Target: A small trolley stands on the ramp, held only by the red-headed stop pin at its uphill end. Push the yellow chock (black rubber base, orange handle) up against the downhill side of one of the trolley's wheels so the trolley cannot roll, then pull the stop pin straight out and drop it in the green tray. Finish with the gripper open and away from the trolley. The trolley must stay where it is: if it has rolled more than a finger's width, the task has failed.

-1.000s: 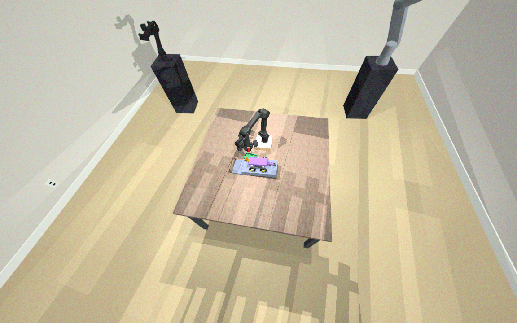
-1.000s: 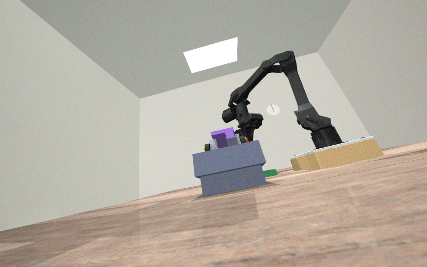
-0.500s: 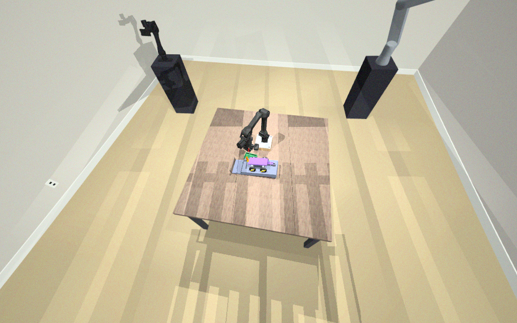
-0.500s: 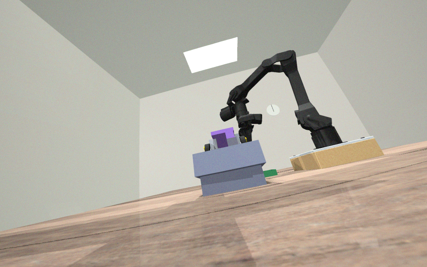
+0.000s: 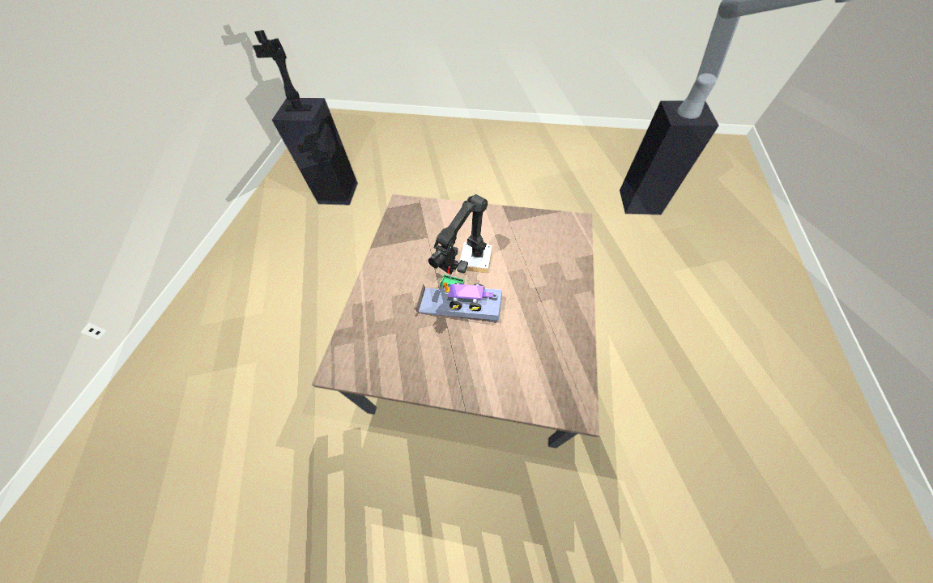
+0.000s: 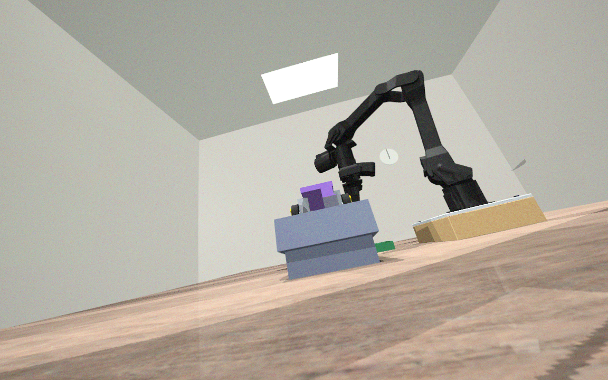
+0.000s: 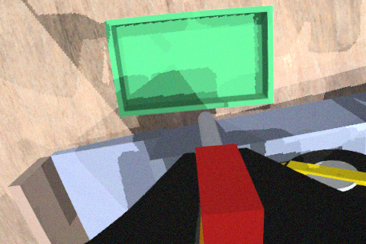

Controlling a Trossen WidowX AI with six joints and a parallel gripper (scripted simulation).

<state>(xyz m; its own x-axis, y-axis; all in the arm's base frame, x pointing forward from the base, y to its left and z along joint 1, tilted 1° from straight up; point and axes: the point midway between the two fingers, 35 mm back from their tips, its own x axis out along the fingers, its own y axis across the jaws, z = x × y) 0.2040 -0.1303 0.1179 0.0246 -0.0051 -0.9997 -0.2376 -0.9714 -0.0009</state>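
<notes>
Right now the yellow chock is 6 cm ahead of my gripper tip, 5 cm below it and 1 cm to the left of it. Also, from my gripper tip: blue-grey ramp 12 cm ahead, 11 cm to the left, 8 cm below; then red-headed stop pin right at my gripper tip; then purple-topped trolley 12 cm ahead, 10 cm to the left, 2 cm below.
</notes>
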